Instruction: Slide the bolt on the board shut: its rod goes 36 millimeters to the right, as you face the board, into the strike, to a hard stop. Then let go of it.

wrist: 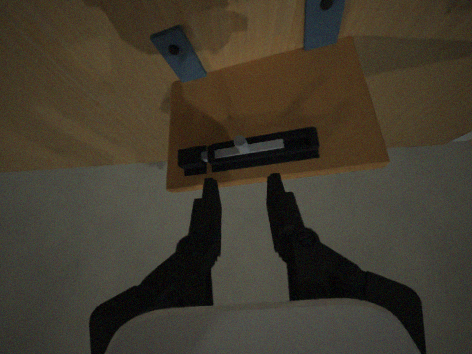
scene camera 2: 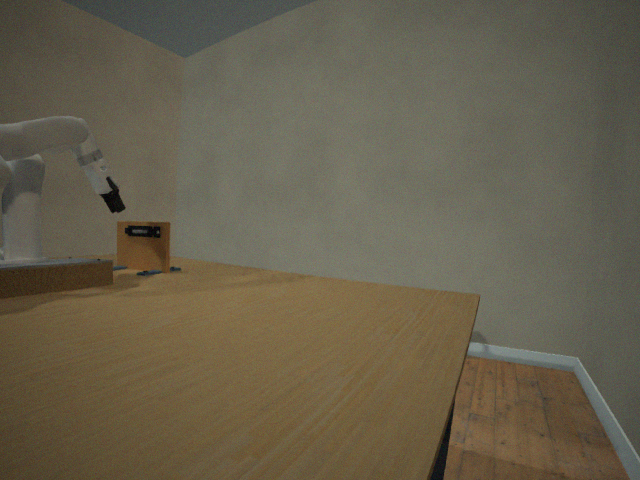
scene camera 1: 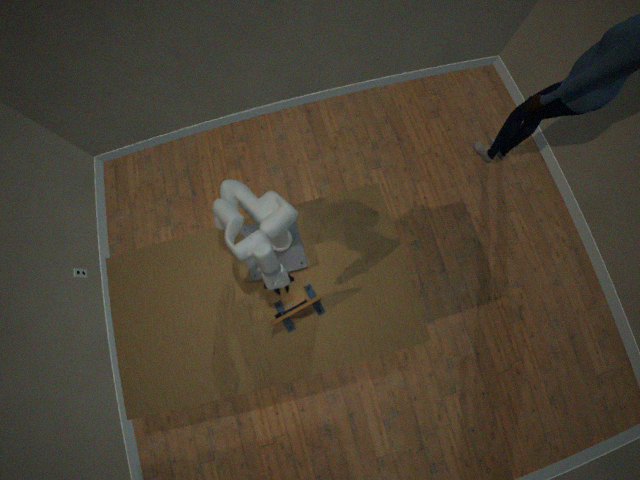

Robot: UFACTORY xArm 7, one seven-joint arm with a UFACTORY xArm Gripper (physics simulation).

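Places are measured from the arm's base along level axes (x left, y ahead, z down), in metres.
Where they show: gripper, fingertip midpoint: (wrist: 242,190) (scene camera 2: 119,211) (scene camera 1: 283,291); arm's base, origin of the base link: (scene camera 2: 23,262) (scene camera 1: 280,239).
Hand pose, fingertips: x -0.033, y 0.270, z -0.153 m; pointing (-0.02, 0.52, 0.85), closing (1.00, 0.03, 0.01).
Observation:
Each offset is from my fingertips to the top centre of the thing. "spot": to the spot under its first point. Level surfaces: height alone.
The orange board {dy +0.099, dx +0.025, dz +0.033 m} (scene camera 1: 314,300) (scene camera 2: 142,255) (wrist: 285,95) stands upright. Its black bolt housing {spot: dy +0.089, dx -0.029, dz +0.067 m} (scene camera 2: 147,231) (wrist: 302,146) lies along the top edge, which is at the bottom in the wrist view. The grey rod {spot: dy +0.076, dx +0.029, dz +0.066 m} (wrist: 267,146) shows in the slot, with its round knob {dy +0.071, dx +0.000, dz +0.061 m} (wrist: 240,142) near the strike-side end. The rod's grey end {spot: dy +0.092, dx -0.046, dz +0.066 m} (wrist: 204,156) spans the gap to the black strike {spot: dy +0.100, dx -0.075, dz +0.066 m} (scene camera 2: 157,231) (wrist: 192,159); how deep it sits inside is hidden. My gripper (scene camera 1: 282,291) (scene camera 2: 118,210) (wrist: 242,190) is partly open and empty, above the board's top edge and apart from the knob.
Blue feet (scene camera 1: 314,298) (wrist: 179,54) (wrist: 323,25) hold the board on the wooden table {dz +0.208 m} (scene camera 1: 372,320) (scene camera 2: 310,361). The arm's grey base plate (scene camera 1: 297,260) is close behind the gripper. A person (scene camera 1: 578,87) stands on the floor at the upper right of the overhead view.

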